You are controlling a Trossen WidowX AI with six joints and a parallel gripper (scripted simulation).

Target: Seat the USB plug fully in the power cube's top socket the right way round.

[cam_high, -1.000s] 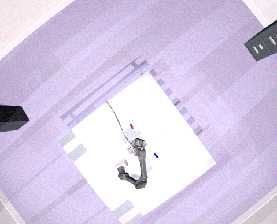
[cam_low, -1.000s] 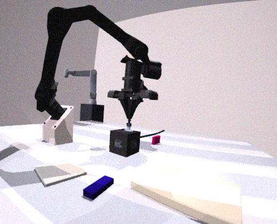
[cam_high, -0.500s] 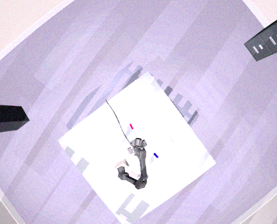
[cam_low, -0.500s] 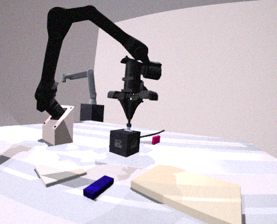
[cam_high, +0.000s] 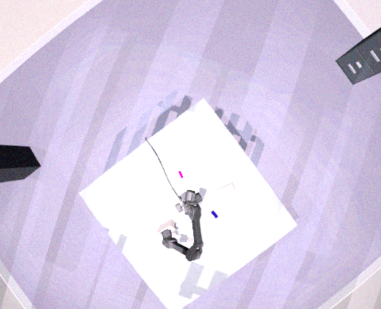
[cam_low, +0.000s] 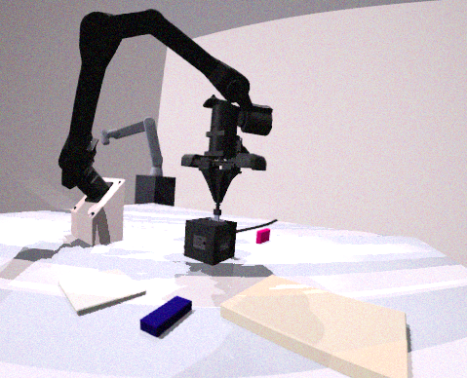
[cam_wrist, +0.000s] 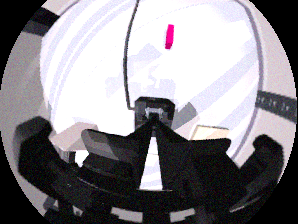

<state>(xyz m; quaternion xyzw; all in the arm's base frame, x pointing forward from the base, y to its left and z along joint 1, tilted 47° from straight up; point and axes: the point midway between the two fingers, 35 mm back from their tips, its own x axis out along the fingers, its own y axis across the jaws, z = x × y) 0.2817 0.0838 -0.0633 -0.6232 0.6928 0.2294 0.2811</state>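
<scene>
The USB plug lies 2 cm below my gripper tip. Round my gripper tip: beige board: 23 cm ahead, 15 cm to the right, 10 cm below; blue block: 8 cm ahead, 24 cm to the right, 11 cm below; magenta block: 5 cm ahead, 18 cm to the left, 10 cm below.
</scene>
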